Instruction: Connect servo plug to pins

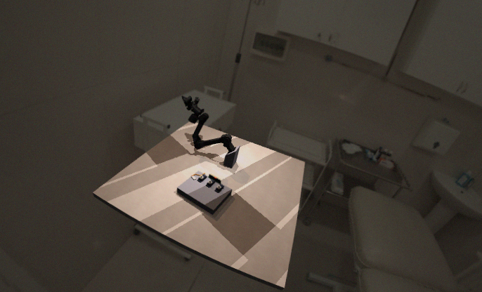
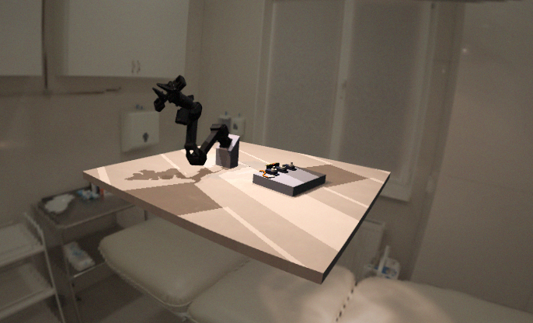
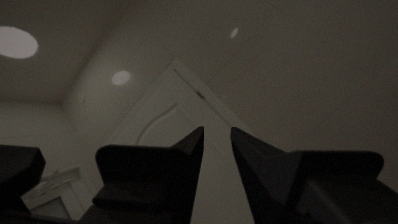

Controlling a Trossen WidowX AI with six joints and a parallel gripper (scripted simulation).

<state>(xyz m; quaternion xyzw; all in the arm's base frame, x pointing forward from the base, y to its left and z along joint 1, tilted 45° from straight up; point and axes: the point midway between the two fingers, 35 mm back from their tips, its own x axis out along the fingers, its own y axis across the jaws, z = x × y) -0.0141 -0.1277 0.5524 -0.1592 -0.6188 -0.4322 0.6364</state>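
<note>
My gripper tip is now 490 mm to the right of the red band, 370 mm above it and 360 mm short of it. From my gripper tip the other things lie so: grey printed holder (510 mm ahead, 450 mm to the left, 420 mm below).
</note>
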